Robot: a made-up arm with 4 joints. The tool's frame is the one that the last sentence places.
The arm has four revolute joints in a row. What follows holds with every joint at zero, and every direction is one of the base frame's.
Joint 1 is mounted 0.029 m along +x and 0.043 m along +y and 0.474 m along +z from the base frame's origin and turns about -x.
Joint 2 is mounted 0.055 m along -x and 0.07 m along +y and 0.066 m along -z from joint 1 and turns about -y.
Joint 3 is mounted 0.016 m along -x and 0.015 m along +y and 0.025 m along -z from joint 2 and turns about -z.
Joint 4 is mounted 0.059 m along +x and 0.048 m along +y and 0.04 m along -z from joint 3 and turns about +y.
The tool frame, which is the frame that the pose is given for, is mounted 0.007 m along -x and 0.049 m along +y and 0.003 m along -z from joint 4; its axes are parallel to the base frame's.
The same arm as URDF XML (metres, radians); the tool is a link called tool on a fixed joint. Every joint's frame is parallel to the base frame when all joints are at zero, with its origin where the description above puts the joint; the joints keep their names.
<robot name="arm">
<link name="base_link"/>
<link name="link1"/>
<link name="link2"/>
<link name="link3"/>
<link name="link4"/>
<link name="tool"/>
<joint name="joint 1" type="continuous"><parent link="base_link"/><child link="link1"/><origin xyz="0.0290 0.0430 0.4740" rpy="0.0000 0.0000 0.0000"/><axis xyz="-1 0 0"/></joint>
<joint name="joint 2" type="continuous"><parent link="link1"/><child link="link2"/><origin xyz="-0.0550 0.0700 -0.0660" rpy="0.0000 0.0000 0.0000"/><axis xyz="0 -1 0"/></joint>
<joint name="joint 3" type="continuous"><parent link="link2"/><child link="link3"/><origin xyz="-0.0160 0.0150 -0.0250" rpy="0.0000 0.0000 0.0000"/><axis xyz="0 0 -1"/></joint>
<joint name="joint 4" type="continuous"><parent link="link3"/><child link="link4"/><origin xyz="0.0590 0.0480 -0.0400" rpy="0.0000 0.0000 0.0000"/><axis xyz="0 1 0"/></joint>
<joint name="tool_fixed" type="fixed"><parent link="link4"/><child link="tool"/><origin xyz="-0.0070 0.0490 -0.0030" rpy="0.0000 0.0000 0.0000"/></joint>
</robot>

